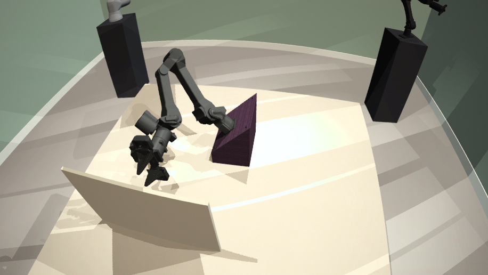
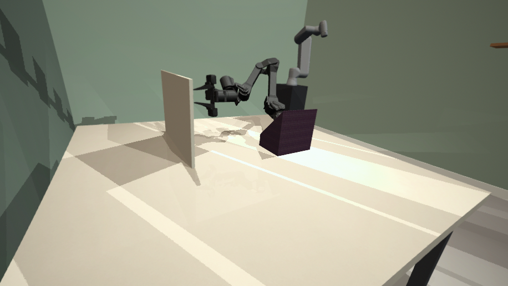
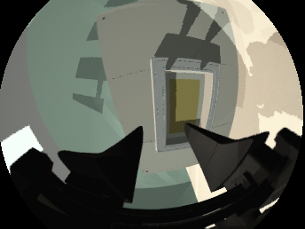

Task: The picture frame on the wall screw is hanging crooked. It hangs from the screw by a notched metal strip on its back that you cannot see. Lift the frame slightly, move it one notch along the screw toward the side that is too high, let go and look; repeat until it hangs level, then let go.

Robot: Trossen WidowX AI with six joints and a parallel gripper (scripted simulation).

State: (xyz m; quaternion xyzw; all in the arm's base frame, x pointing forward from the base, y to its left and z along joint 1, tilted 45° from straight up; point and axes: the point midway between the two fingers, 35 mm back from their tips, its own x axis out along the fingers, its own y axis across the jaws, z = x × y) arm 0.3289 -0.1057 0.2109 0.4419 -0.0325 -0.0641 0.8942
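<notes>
Right now my gripper tip is 6 cm short of the picture frame and 5 cm above it. Round my gripper tip: wall panel 7 cm below, 7 cm ahead, 1 cm to the right.
</notes>
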